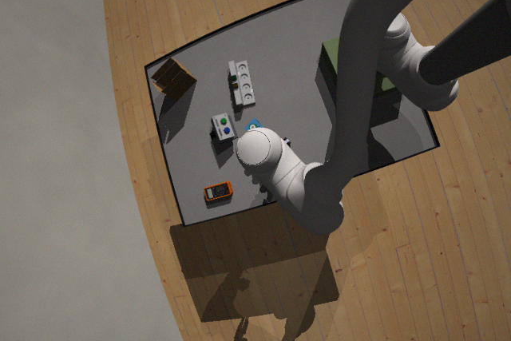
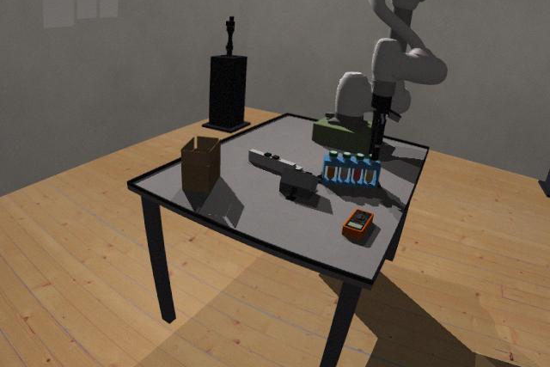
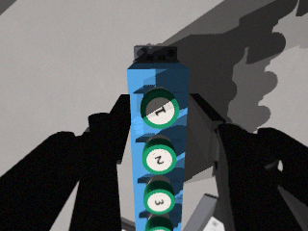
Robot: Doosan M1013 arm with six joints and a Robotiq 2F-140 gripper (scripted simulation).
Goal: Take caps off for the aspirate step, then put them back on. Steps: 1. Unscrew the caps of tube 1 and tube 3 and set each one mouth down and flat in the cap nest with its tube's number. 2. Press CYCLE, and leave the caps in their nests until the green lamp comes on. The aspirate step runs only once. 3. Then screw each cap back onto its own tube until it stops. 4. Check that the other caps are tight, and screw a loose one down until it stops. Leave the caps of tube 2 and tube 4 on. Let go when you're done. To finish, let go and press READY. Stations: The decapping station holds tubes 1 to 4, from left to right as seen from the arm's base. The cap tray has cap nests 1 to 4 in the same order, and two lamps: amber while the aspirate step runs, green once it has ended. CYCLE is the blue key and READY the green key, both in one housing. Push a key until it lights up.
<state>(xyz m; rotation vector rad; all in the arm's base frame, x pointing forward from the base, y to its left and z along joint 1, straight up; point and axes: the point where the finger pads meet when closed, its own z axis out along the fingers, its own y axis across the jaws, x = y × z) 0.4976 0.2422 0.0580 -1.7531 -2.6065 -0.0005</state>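
Now: the cap 2 20 mm ahead of my hand, 50 mm to the right of it and 30 mm below it. The rest, counted from my hand: key housing (200 mm ahead, 220 mm to the right, 100 mm below); then cap 1 (30 mm below); then blue key (180 mm ahead, 190 mm to the right, 80 mm below).
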